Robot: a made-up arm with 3 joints.
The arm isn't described. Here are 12 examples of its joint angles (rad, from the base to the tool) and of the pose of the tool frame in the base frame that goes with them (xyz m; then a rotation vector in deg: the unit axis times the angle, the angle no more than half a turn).
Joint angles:
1: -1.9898 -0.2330 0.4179
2: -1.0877 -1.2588 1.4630
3: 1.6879 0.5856 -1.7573
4: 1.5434 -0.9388 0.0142
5: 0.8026 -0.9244 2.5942
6: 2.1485 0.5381 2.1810
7: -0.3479 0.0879 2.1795
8: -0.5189 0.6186 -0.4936
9: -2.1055 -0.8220 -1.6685
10: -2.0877 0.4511 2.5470
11: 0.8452 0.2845 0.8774
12: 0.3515 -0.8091 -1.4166
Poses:
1: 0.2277 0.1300 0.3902 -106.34 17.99 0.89
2: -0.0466 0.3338 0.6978 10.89 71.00 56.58
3: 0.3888 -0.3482 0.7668 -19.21 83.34 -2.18
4: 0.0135 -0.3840 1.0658 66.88 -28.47 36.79
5: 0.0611 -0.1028 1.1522 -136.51 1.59 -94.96
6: 0.3420 -0.3483 0.6149 -139.02 44.92 31.39
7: 0.2950 0.1740 1.0004 75.34 -13.43 41.14
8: 0.3952 0.1297 0.9997 -58.84 14.82 -63.71
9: 0.0688 0.0127 0.3502 139.20 22.21 -2.62
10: 0.3395 0.1659 0.5625 -8.39 7.06 50.18
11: 0.3310 -0.2320 1.0770 79.01 -1.24 -5.89
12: 0.0680 0.1274 1.1301 -66.56 -6.58 -8.24
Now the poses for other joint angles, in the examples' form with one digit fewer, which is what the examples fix.
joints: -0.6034 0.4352 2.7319
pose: 0.341 0.145 0.968 79.5 -31.9 51.4
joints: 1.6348 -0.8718 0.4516
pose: 0.039 -0.418 1.027 92.5 -33.9 47.6
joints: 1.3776 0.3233 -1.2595
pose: 0.367 -0.324 0.944 -3.7 60.2 -16.7
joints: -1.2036 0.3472 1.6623
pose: 0.329 0.268 0.786 -1.4 -9.4 21.9
